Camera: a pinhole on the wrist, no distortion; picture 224 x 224 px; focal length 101.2 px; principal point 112.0 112.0 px. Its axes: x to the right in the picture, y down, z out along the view. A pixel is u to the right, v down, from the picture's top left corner.
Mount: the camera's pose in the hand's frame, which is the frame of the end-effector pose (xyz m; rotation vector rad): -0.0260 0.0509 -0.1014 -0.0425 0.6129 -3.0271
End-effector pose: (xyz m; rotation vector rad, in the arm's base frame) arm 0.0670 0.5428 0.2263 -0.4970 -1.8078 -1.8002
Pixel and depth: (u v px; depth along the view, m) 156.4 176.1 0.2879
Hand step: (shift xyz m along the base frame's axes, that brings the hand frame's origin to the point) -0.0484 0.0990 -0.2647
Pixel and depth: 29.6 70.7 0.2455
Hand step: -0.1228 0.1420 0.1603
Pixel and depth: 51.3 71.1 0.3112
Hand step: -0.1230 0.2134 0.1534
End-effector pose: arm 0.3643 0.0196 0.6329 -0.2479 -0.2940 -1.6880
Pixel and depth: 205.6 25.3 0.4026
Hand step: 0.2408 0.4849 0.2647
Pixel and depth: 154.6 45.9 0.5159
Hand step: 0.1766 0.3741 0.4081
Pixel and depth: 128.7 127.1 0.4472
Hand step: -0.1772 0.1936 0.2335
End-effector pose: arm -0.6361 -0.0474 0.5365 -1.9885 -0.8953 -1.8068
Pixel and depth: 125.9 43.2 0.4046
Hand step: 0.3846 0.1027 -0.1107
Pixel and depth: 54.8 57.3 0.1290
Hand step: 0.0777 -0.0145 0.0526
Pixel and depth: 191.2 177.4 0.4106
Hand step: -0.0970 0.3132 -0.4048
